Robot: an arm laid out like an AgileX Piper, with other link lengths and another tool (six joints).
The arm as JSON. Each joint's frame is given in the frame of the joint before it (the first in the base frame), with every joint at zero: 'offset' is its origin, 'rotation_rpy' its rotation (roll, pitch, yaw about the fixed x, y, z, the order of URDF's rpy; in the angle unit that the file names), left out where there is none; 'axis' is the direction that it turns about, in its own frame. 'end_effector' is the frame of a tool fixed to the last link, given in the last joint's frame.
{
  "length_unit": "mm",
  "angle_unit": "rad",
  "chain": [
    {
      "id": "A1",
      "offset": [
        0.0,
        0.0,
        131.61
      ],
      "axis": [
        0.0,
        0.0,
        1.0
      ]
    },
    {
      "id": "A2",
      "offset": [
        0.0,
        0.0,
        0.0
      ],
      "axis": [
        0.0,
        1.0,
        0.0
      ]
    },
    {
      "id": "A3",
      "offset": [
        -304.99,
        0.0,
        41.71
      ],
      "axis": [
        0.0,
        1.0,
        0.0
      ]
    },
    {
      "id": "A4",
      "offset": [
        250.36,
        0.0,
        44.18
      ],
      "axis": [
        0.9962,
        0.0,
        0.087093
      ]
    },
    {
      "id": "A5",
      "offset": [
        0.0,
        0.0,
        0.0
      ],
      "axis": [
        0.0,
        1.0,
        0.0
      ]
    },
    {
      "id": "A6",
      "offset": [
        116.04,
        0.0,
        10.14
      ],
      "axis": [
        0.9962,
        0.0,
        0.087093
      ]
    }
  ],
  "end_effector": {
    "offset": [
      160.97,
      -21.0,
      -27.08
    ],
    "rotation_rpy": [
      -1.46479,
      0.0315,
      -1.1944
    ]
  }
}
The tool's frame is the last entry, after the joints.
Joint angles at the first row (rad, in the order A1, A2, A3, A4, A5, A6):
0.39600 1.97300 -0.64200 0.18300 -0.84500 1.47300
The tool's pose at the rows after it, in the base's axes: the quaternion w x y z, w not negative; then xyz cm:
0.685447 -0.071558 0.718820 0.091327 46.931 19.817 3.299
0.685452 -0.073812 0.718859 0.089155 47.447 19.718 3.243
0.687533 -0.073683 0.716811 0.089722 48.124 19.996 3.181
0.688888 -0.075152 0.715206 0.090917 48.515 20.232 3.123
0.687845 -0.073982 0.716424 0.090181 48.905 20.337 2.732
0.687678 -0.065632 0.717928 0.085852 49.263 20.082 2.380
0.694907 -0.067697 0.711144 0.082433 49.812 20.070 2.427
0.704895 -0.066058 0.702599 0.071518 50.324 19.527 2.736
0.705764 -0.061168 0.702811 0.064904 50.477 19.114 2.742
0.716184 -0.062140 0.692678 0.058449 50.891 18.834 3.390
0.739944 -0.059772 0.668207 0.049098 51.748 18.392 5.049
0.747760 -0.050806 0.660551 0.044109 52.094 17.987 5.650
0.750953 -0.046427 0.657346 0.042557 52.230 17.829 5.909
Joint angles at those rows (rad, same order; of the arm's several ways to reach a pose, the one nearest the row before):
0.39000 1.97600 -0.65802 0.18201 -0.81998 1.47299
0.38199 1.98399 -0.67698 0.17699 -0.80802 1.46601
0.38201 2.00202 -0.70302 0.17701 -0.80600 1.46500
0.38198 2.01399 -0.71900 0.17298 -0.80598 1.46501
0.38199 2.03199 -0.73598 0.17598 -0.80401 1.46501
0.38199 2.04699 -0.74501 0.19499 -0.80898 1.46500
0.38201 2.06399 -0.75601 0.20002 -0.83398 1.45399
0.38200 2.07199 -0.75601 0.22600 -0.86798 1.42999
0.38201 2.07200 -0.75602 0.24702 -0.86998 1.41999
0.38201 2.07200 -0.75599 0.25901 -0.89901 1.40300
0.38201 2.07200 -0.75599 0.27601 -0.96801 1.38400
0.38198 2.07201 -0.75600 0.29398 -0.99201 1.38401
0.38200 2.07200 -0.75598 0.30100 -1.00202 1.38601

